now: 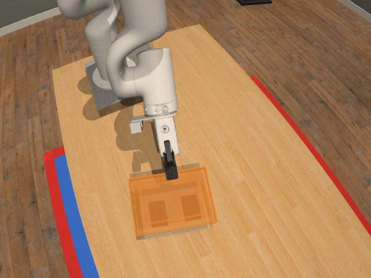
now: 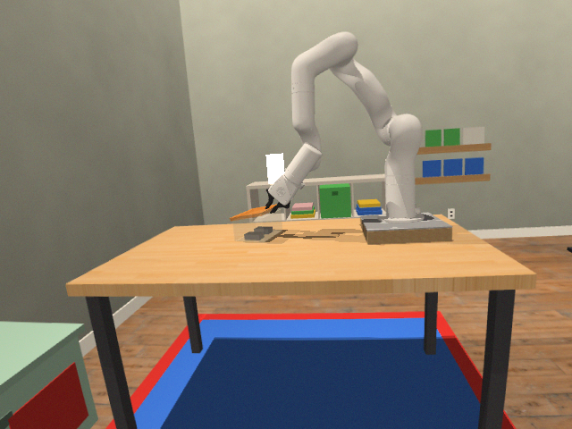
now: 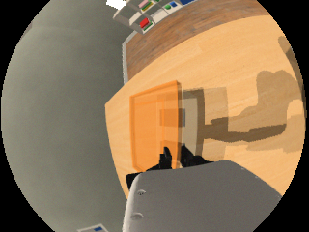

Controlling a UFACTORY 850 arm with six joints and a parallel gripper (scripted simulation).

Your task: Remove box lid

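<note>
The orange lid lies 80 mm ahead of my hand, 20 mm to the right of it and 20 mm below it. Round my hand: clear box 70 mm ahead, 20 mm to the right, 80 mm below.
</note>
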